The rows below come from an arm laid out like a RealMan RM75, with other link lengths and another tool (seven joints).
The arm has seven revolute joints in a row. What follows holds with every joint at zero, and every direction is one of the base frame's.
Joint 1 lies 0.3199 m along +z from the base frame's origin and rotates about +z.
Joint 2 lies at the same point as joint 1 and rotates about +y.
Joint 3 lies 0.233 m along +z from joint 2 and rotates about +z.
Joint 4 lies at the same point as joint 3 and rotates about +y.
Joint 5 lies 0.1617 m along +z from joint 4 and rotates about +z.
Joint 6 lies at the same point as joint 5 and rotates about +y.
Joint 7 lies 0.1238 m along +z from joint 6 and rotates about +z.
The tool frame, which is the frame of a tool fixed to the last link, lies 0.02 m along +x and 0.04 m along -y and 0.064 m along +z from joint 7; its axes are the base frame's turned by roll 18.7, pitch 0 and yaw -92.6 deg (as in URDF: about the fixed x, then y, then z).
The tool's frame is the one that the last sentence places.
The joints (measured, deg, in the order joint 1, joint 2, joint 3, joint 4, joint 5, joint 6, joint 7), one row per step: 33.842 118.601 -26.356 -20.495 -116.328 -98.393 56.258; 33.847 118.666 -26.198 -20.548 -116.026 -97.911 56.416; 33.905 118.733 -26.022 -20.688 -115.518 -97.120 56.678; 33.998 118.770 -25.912 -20.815 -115.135 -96.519 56.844; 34.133 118.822 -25.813 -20.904 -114.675 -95.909 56.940; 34.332 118.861 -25.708 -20.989 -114.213 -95.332 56.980; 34.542 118.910 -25.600 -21.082 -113.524 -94.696 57.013; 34.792 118.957 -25.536 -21.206 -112.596 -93.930 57.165
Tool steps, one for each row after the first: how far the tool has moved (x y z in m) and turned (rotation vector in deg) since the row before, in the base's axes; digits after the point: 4 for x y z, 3 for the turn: 0.0006 0.0019 0.0005 0.442 0.041 -0.524; 0.0010 0.0033 0.0011 0.726 -0.023 -0.759; 0.0005 0.0027 0.0010 0.573 -0.060 -0.489; 0.0001 0.0029 0.0010 0.632 0.001 -0.429; -0.0003 0.0031 0.0012 0.660 0.003 -0.312; -0.0005 0.0036 0.0017 0.850 0.130 -0.377; -0.0007 0.0044 0.0022 0.985 0.225 -0.522
